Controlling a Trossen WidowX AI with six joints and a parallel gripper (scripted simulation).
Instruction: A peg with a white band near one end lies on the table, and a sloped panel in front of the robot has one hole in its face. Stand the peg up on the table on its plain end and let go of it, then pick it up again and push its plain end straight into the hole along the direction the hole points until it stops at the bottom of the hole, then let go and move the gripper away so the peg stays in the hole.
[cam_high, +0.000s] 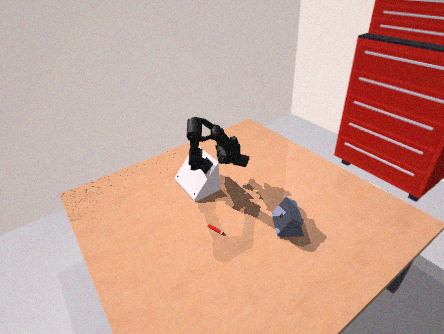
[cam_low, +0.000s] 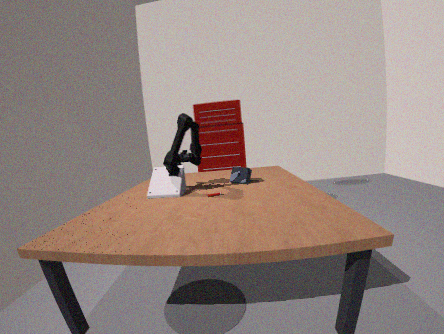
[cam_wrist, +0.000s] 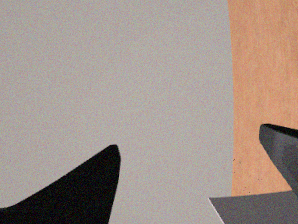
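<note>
Now: gripper tip 380 mm short of the peg, 220 mm to the left of it and 200 mm above it. From my gripper tip the other things lie so: grey sloped panel 500 mm ahead, 160 mm below, 40 mm to the left.
</note>
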